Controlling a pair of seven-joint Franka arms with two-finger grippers.
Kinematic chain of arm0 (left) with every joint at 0, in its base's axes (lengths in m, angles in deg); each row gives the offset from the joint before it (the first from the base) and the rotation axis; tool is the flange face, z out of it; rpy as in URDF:
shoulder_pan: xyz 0 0 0.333 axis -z
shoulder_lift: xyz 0 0 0 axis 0.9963 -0.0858 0
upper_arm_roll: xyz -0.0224 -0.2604 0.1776 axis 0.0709 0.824 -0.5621
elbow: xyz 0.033 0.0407 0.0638 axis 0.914 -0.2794 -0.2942
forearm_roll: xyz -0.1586 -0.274 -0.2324 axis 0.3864 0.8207 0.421
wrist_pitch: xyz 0 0 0 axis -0.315 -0.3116 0.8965
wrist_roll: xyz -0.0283 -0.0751 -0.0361 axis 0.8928 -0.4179 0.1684
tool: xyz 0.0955 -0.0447 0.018 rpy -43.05 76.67 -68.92
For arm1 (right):
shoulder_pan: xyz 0 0 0.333 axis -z
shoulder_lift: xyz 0 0 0 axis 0.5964 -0.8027 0
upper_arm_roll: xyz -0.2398 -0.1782 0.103 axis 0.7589 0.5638 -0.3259
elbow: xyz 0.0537 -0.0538 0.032 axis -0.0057 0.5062 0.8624
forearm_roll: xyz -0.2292 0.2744 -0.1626 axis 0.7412 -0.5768 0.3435
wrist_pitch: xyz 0 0 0 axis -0.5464 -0.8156 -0.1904
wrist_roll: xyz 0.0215 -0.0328 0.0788 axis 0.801 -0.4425 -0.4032
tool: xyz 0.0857 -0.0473 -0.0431 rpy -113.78 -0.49 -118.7
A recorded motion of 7 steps. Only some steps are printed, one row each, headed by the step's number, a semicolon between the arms.
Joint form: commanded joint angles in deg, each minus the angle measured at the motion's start. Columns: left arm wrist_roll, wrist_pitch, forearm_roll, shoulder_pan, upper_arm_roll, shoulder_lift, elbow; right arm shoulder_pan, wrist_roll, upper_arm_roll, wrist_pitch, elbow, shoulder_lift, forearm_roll.
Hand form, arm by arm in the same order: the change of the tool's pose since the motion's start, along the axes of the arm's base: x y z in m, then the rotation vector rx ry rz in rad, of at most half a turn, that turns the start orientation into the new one. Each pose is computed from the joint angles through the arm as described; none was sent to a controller.
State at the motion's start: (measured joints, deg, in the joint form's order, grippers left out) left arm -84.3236 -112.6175 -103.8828 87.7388 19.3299 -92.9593 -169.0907; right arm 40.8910 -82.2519 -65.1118 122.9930 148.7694 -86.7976 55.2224
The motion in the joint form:
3: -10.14 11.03 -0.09 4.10 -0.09 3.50 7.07; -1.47 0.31 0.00 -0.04 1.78 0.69 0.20
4: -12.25 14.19 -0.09 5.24 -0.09 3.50 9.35; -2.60 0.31 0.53 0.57 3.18 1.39 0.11
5: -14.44 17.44 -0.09 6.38 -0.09 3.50 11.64; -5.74 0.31 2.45 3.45 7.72 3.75 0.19
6: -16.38 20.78 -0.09 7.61 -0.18 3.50 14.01; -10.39 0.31 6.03 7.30 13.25 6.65 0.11
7: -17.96 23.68 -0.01 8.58 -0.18 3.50 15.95; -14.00 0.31 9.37 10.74 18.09 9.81 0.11
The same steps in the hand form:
3: 0.0008 -0.0368 0.0591 0.0195 0.0661 0.0856; -0.0020 0.0154 -0.0066 -0.0022 0.0199 0.0197
4: 0.0024 -0.0464 0.0697 0.0265 0.0883 0.1100; -0.0037 0.0229 -0.0093 -0.0029 0.0215 0.0307
5: 0.0036 -0.0556 0.0805 0.0330 0.1122 0.1368; -0.0092 0.0380 -0.0162 -0.0113 0.0094 0.0527
6: 0.0047 -0.0645 0.0917 0.0415 0.1323 0.1637; -0.0171 0.0516 -0.0244 -0.0182 -0.0125 0.0724
7: 0.0052 -0.0715 0.1010 0.0488 0.1511 0.1876; -0.0280 0.0540 -0.0259 -0.0192 -0.0438 0.0772

